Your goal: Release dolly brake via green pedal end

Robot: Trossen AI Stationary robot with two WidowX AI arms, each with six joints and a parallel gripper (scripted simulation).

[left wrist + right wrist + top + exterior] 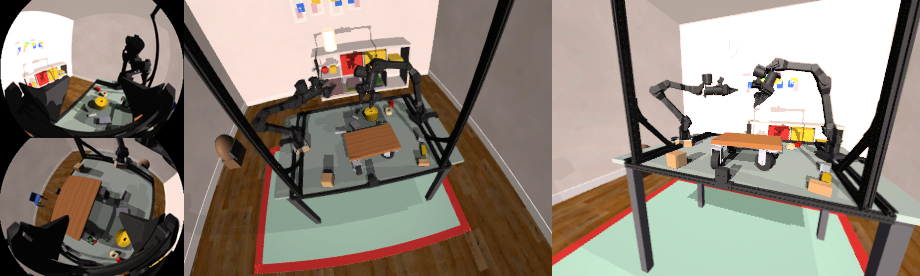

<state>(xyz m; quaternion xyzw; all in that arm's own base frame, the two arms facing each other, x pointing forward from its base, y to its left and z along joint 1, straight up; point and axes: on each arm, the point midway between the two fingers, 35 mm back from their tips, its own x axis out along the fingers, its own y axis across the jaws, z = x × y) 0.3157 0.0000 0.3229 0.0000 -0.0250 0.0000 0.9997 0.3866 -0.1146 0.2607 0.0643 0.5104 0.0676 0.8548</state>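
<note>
Right now the brake pedal is 12 cm to the right of my right hand and 22 cm below it. From my right hand the other things lie so: yellow object: 17 cm ahead, 7 cm to the right, 27 cm below.
</note>
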